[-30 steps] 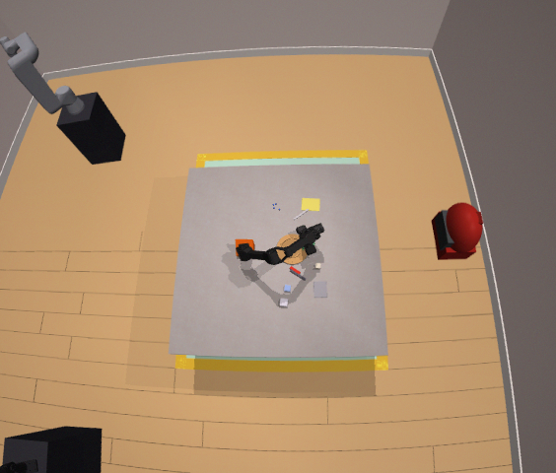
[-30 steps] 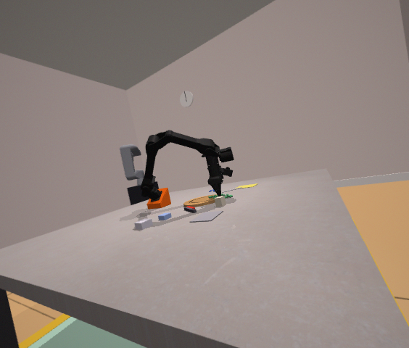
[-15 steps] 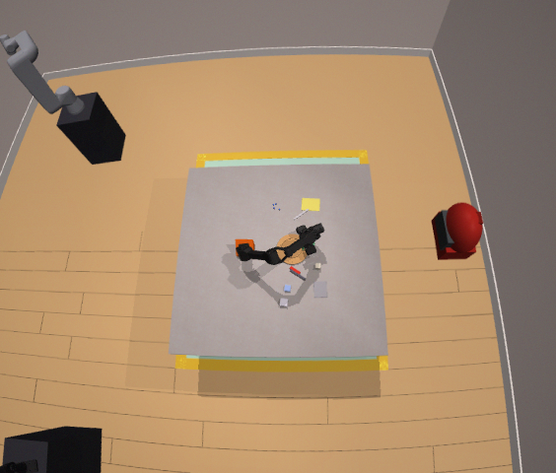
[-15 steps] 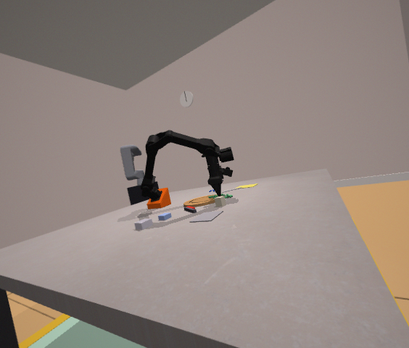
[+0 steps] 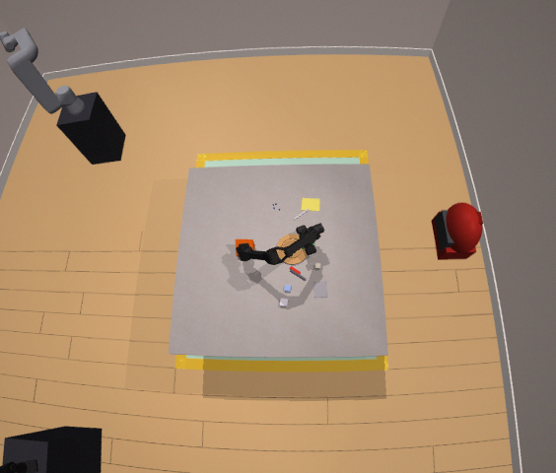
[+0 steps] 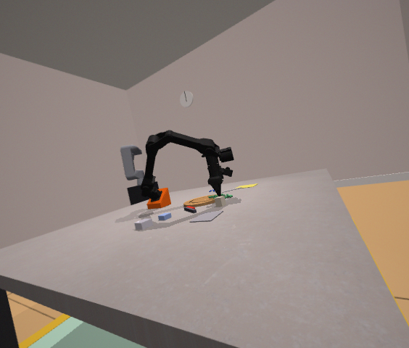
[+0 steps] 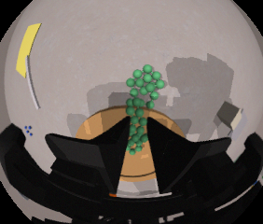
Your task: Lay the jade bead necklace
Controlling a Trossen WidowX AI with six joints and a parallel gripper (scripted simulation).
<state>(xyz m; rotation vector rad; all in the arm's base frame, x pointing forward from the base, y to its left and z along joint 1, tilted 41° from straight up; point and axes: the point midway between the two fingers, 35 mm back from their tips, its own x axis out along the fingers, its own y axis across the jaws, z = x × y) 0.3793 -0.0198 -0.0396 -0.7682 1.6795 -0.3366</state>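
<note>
My gripper tip is now 90 mm past the round wooden bead board, 20 mm to the left of it and 10 mm above it. From my gripper tip the other things lie so: beige cube 60 mm ahead, 150 mm to the right; then red-handled tool 70 mm behind, 170 mm to the right, 10 mm below; then yellow sheet 60 mm ahead, 290 mm to the left, 10 mm below.
</note>
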